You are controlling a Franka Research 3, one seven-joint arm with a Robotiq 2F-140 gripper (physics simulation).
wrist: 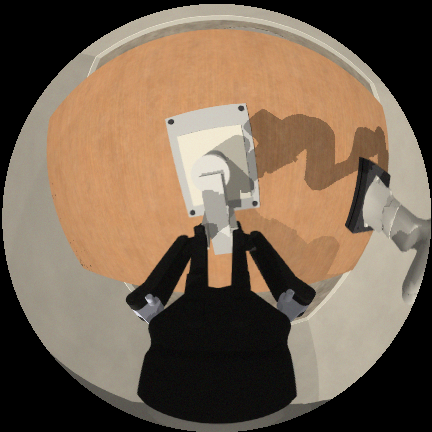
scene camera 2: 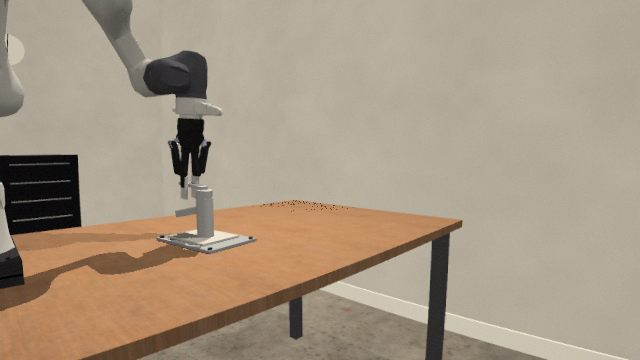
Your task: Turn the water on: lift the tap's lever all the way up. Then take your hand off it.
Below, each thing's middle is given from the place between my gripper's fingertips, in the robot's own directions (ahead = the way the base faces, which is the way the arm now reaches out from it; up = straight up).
Scene:
My gripper is now 10 mm short of the flat lever [wrist: 209, 173], 30 mm to the left of it and 30 mm below it. From my hand the other things lie so: square base plate [scene camera 2: 241, 240]: 10 mm ahead, 70 mm to the right, 110 mm below.

